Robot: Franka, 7 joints.
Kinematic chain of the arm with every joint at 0, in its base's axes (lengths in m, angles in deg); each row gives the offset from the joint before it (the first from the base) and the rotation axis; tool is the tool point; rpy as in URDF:
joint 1: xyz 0 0 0.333 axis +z
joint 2: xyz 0 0 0 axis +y
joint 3: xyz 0 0 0.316 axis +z
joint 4: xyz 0.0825 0 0 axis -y
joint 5: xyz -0.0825 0 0.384 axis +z
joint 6: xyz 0 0 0 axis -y
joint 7: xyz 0.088 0 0 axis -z
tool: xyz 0 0 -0.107 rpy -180 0 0
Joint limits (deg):
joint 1: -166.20..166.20
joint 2: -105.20..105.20
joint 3: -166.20..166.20
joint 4: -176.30..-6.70
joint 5: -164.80..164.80
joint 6: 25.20..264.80
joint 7: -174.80..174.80
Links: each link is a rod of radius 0.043 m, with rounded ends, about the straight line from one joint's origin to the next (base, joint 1, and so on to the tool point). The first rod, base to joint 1, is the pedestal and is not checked.
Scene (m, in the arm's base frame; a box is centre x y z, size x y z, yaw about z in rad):
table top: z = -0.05
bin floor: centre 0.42 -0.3 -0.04 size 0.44 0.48 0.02 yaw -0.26
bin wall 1: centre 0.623 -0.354 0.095 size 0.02 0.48 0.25 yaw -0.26
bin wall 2: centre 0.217 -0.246 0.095 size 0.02 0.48 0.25 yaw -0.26
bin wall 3: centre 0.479 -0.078 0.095 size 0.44 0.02 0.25 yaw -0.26
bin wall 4: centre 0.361 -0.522 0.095 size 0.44 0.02 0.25 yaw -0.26
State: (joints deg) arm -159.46 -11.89 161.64 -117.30 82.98 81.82 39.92
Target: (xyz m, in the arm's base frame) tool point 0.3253 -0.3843 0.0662
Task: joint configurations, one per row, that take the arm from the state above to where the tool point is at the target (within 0.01 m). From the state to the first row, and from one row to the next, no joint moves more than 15 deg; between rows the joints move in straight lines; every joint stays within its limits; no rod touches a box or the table.
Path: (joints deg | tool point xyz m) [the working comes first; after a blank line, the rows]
Joints at the target: -166.20 -70.09 118.76 -121.37 85.79 110.14 39.92
Straight joint move there: touches bin wall 3.

1: -160.58 -6.49 153.33 -114.09 82.18 86.92 25.10 | 0.5619 0.0480 0.4593
2: -161.71 -1.10 145.02 -110.89 81.38 92.01 10.27 | 0.5608 -0.0586 0.5321
3: -162.83 4.30 136.71 -107.68 80.58 97.11 -4.55 | 0.5303 -0.1697 0.6006
4: -163.95 9.70 128.40 -104.47 79.78 102.21 -19.37 | 0.4705 -0.2799 0.6588
5: -165.08 15.10 120.09 -101.27 78.98 107.30 -34.20 | 0.3835 -0.3838 0.7015
6: -166.20 20.49 111.78 -98.06 78.18 112.40 -49.02 | 0.2735 -0.4757 0.7245
7: -166.20 7.55 112.78 -101.39 79.26 112.08 -36.31 | 0.3662 -0.4464 0.6534
8: -166.20 -5.39 113.78 -104.72 80.35 111.76 -23.61 | 0.4338 -0.4216 0.5604
9: -166.20 -18.33 114.77 -108.05 81.44 111.43 -10.90 | 0.4716 -0.4024 0.4537
10: -166.20 -31.27 115.77 -111.38 82.53 111.11 1.80 | 0.4781 -0.3895 0.3422
11: -166.20 -44.21 116.77 -114.71 83.61 110.79 14.51 | 0.4535 -0.3826 0.2350
12: -166.20 -57.15 117.76 -118.04 84.70 110.46 27.21 | 0.4009 -0.3813 0.1406
13: -166.20 -70.09 118.76 -121.37 85.79 110.14 39.92 | 0.3253 -0.3843 0.0662

